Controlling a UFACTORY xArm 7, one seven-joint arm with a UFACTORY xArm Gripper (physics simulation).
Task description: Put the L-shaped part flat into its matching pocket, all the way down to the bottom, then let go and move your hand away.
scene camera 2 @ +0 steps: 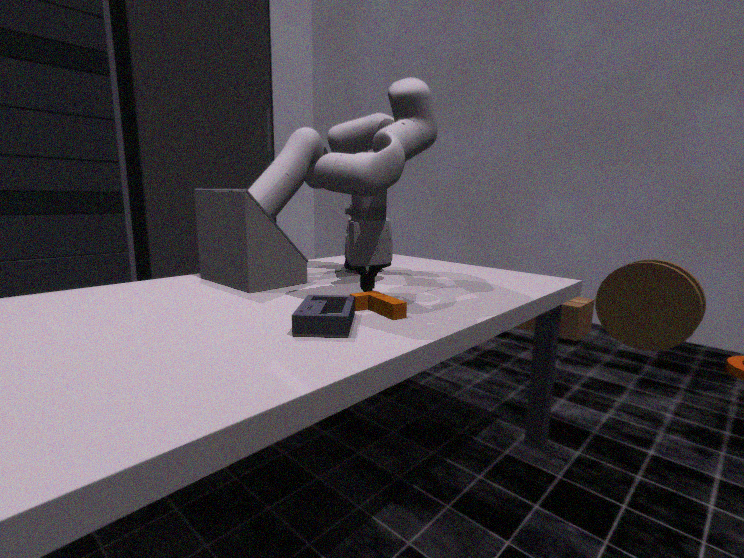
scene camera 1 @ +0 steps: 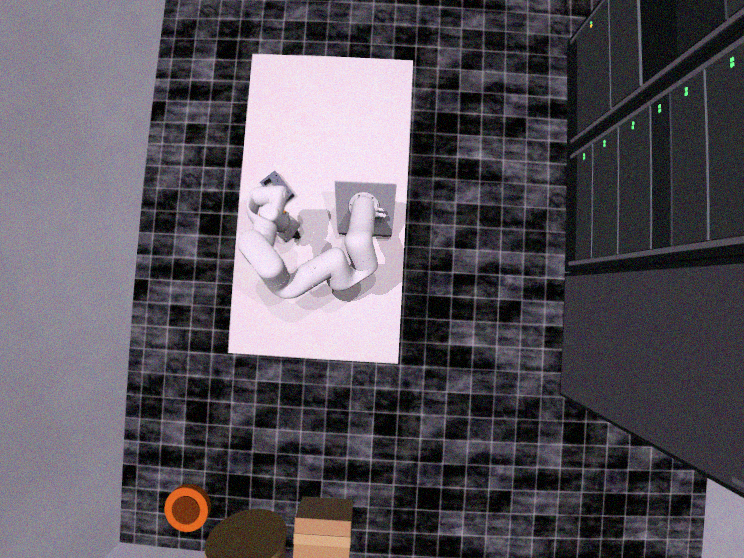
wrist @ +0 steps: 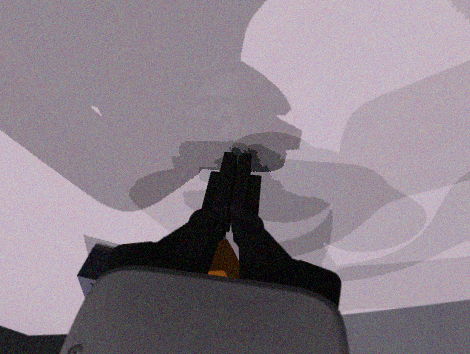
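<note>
The orange L-shaped part lies on the table, right next to the dark pocket block in scene camera 2. In the wrist view a piece of it shows between the finger linkages, its rest hidden by the gripper body. The dark grey block with the open pocket rests on the table; its corner shows at the lower left of the wrist view. My gripper points down, shut with nothing between its fingertips, low over the table behind the part as scene camera 2 sees it.
The white table carries the arm's grey wedge base. On the floor beyond the table end stand an orange ring-shaped object, a brown round object and a cardboard box. Dark cabinets stand to one side.
</note>
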